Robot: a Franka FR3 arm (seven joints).
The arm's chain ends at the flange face. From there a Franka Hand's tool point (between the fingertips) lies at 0.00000 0.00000 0.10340 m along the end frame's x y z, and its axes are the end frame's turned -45 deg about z.
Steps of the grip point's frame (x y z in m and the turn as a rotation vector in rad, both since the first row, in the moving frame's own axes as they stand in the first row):
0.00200 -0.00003 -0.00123 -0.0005 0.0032 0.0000
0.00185 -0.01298 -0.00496 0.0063 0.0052 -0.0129
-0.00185 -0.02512 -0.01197 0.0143 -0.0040 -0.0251
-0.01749 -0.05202 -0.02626 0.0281 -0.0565 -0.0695
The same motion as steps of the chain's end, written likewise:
0.00112 -0.00124 -0.00123 0.0019 0.0026 0.0000
-0.00778 -0.00965 -0.00496 0.0081 -0.0008 -0.0129
-0.01772 -0.01572 -0.01196 0.0073 -0.0129 -0.0251
-0.04305 -0.02670 -0.02605 -0.0201 -0.0598 -0.0695

